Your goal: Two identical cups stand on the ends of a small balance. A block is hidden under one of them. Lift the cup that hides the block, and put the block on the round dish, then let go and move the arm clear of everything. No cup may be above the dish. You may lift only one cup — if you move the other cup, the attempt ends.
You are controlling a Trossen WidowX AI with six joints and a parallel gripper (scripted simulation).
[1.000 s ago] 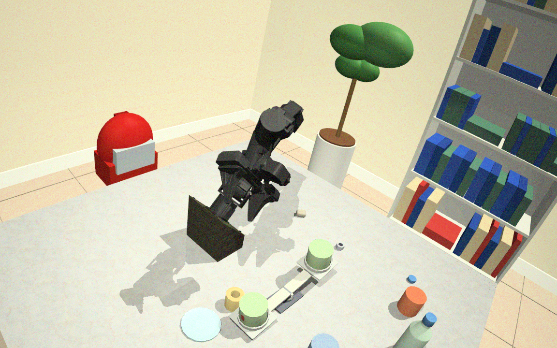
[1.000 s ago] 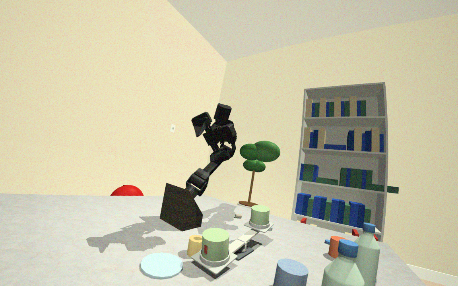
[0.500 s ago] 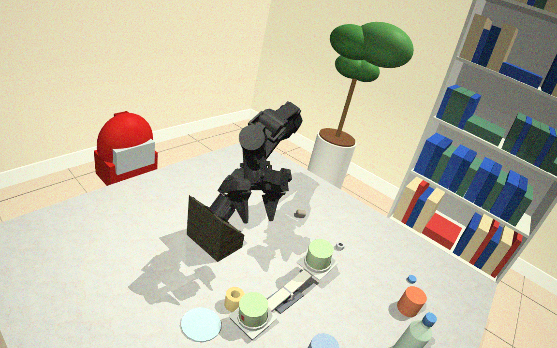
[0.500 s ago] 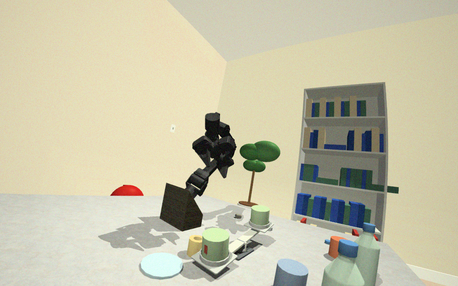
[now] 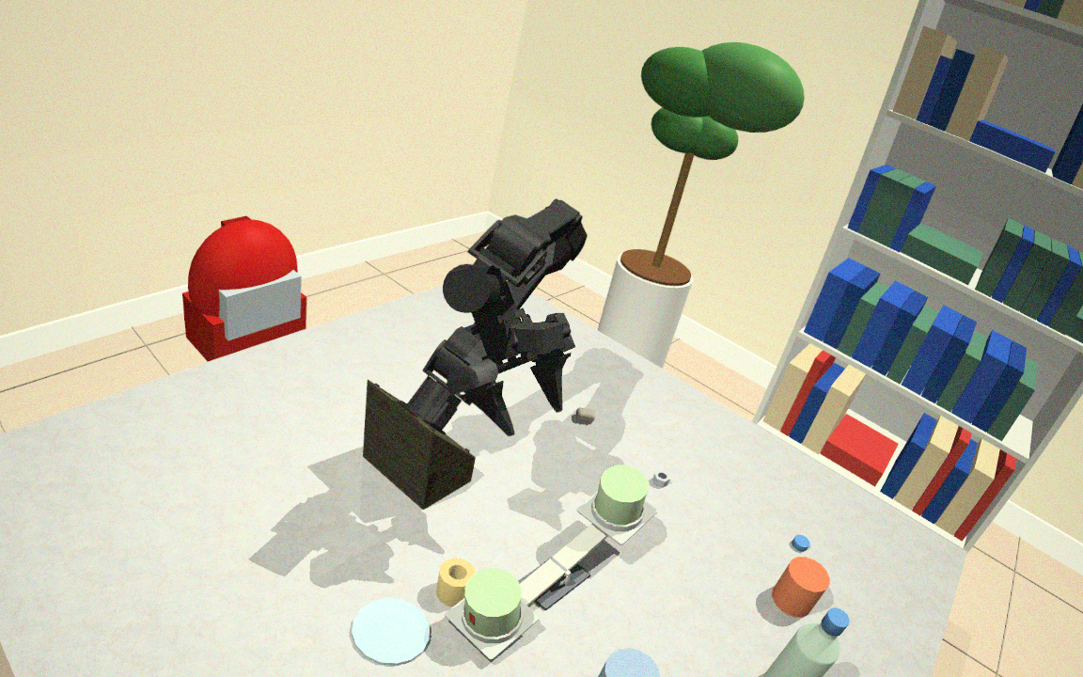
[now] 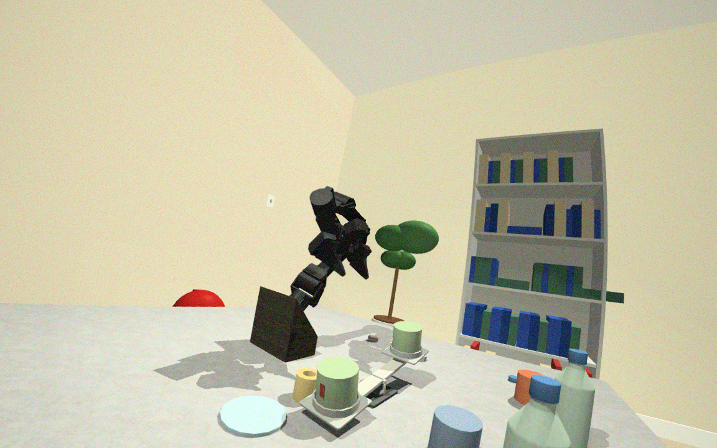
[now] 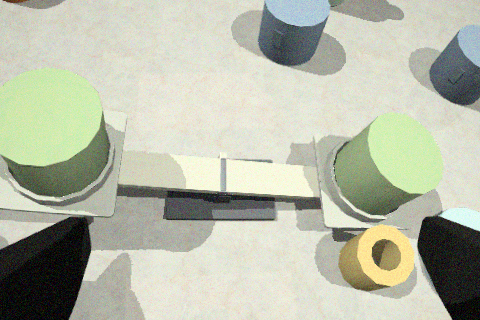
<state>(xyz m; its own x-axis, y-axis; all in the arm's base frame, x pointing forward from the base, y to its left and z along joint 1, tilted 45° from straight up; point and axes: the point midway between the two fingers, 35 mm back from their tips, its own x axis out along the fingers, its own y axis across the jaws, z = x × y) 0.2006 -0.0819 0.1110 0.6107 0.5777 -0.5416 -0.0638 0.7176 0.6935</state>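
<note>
My gripper tip is 200 mm above the block, 120 mm to the left of it and 100 mm short of it. Also, from my gripper tip: small balance (210 mm below, 100 mm ahead, 10 mm to the left); yellow roll (210 mm below, 130 mm to the right, 30 mm ahead); pale blue round dish (230 mm to the right, 230 mm below, 40 mm ahead).
</note>
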